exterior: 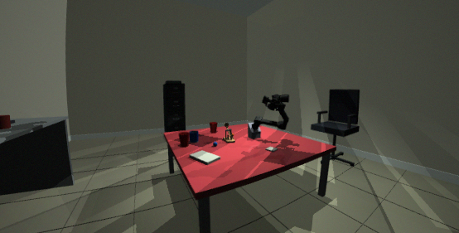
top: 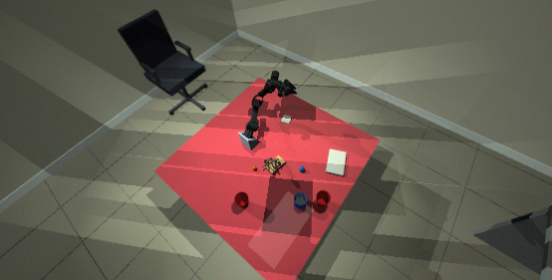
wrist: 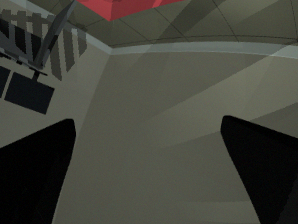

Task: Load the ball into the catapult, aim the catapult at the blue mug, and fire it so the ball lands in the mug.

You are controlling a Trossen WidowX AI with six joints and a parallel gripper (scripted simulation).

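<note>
My gripper tip is 47 cm to the left of the wooden catapult, 29 cm above it and 14 cm short of it. The rest, counted from my gripper tip: white book 50 cm ahead, 35 cm below, 12 cm to the right; blue ball 34 cm to the right, 34 cm below, 34 cm ahead; white card 36 cm below, 7 cm behind, 5 cm to the right.
</note>
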